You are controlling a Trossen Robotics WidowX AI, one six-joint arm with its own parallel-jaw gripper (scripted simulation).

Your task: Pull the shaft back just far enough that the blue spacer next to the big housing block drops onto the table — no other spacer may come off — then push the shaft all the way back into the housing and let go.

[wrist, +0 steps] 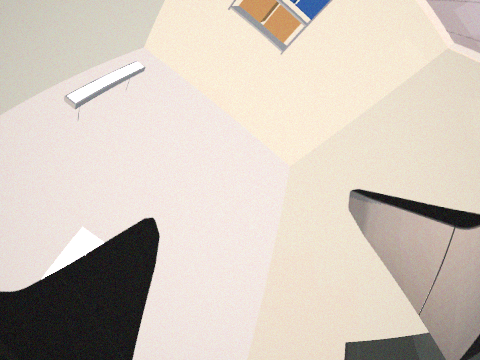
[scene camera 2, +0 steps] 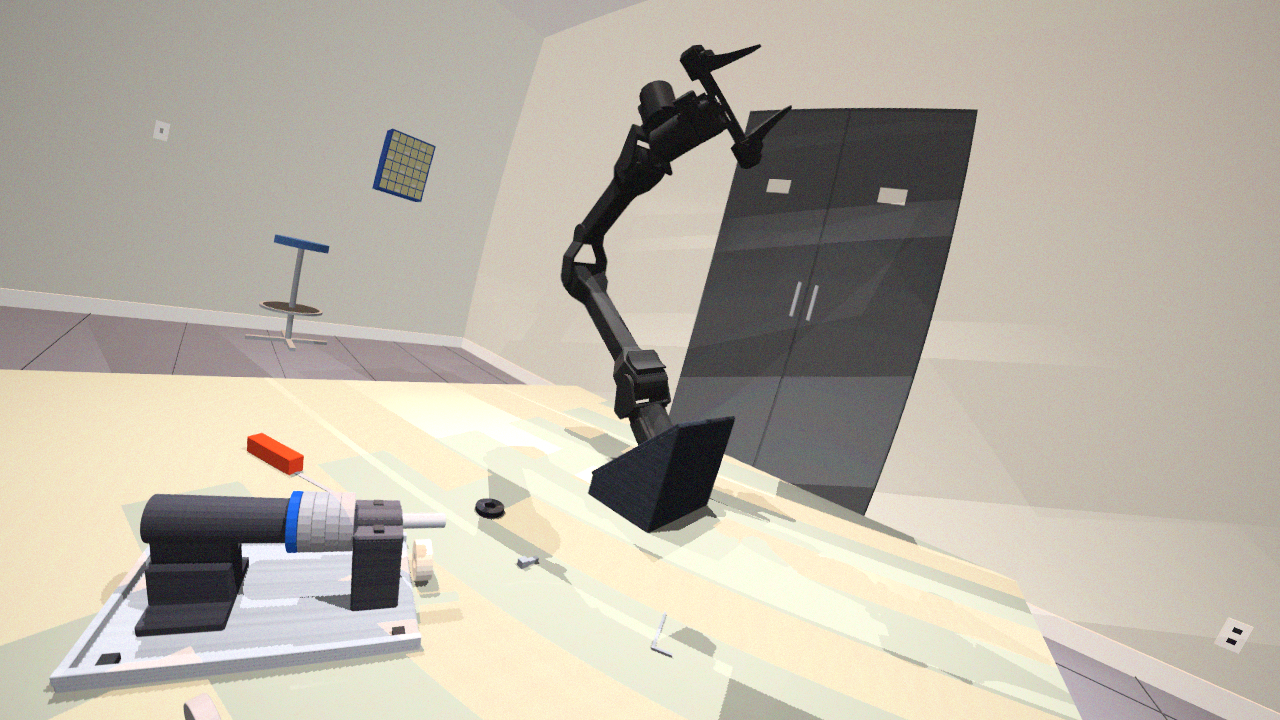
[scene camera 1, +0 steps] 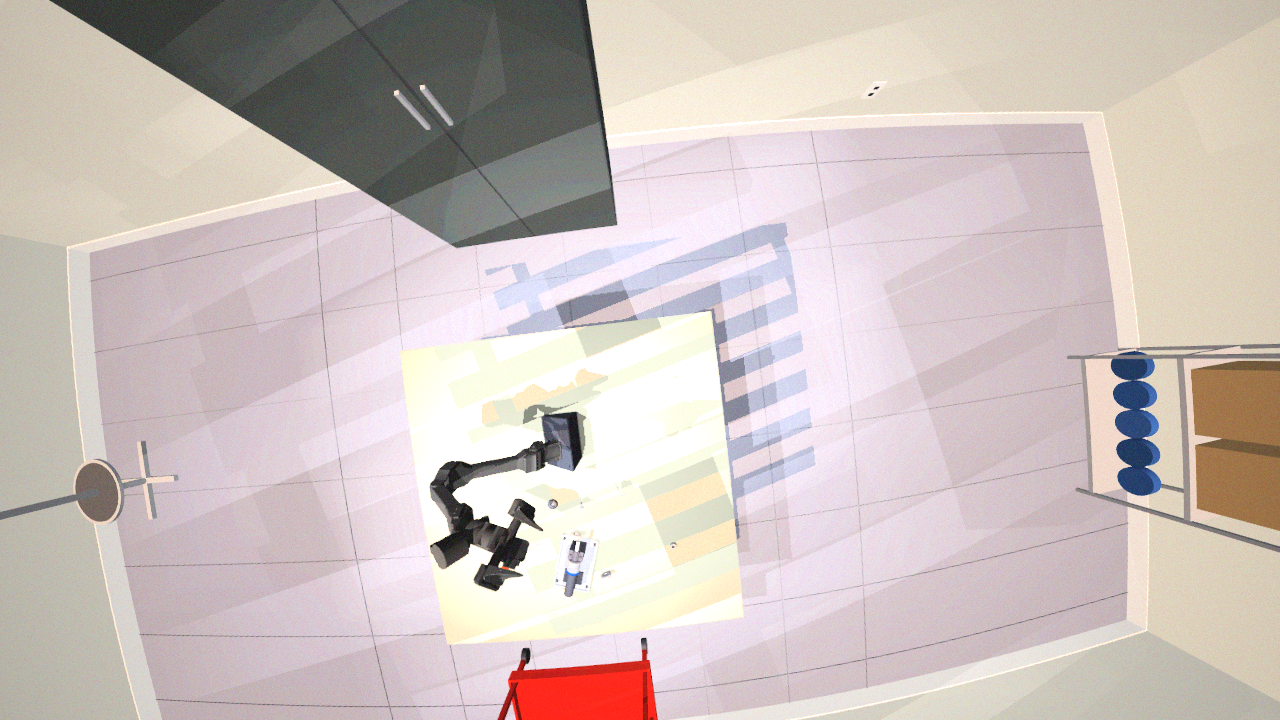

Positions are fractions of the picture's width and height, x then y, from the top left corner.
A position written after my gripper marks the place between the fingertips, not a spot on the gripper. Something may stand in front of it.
Observation:
My gripper (scene camera 1: 0.42,0.77) is open, holding nothing.
My gripper shows as well in the wrist view (wrist: 0.53,0.60).

